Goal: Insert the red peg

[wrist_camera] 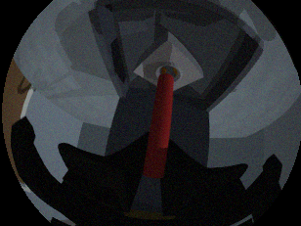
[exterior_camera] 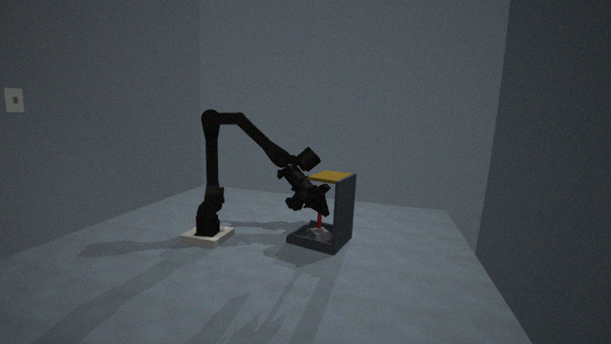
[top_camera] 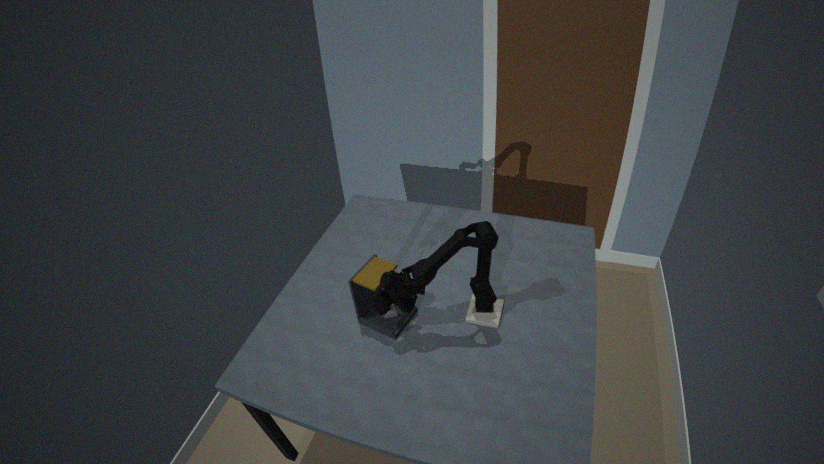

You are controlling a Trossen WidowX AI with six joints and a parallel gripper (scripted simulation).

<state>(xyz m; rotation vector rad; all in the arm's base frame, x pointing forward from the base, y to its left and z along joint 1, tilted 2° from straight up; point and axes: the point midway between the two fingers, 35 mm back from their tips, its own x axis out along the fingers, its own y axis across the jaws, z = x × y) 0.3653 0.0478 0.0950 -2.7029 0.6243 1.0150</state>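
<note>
My gripper tip is 5 cm short of the dark back wall, 2 cm below it and 1 cm to the left of it. The rest, counted from my gripper tip: red peg (3 cm behind, 1 cm to the left, 1 cm below); yellow roof (13 cm above, 1 cm to the left).
</note>
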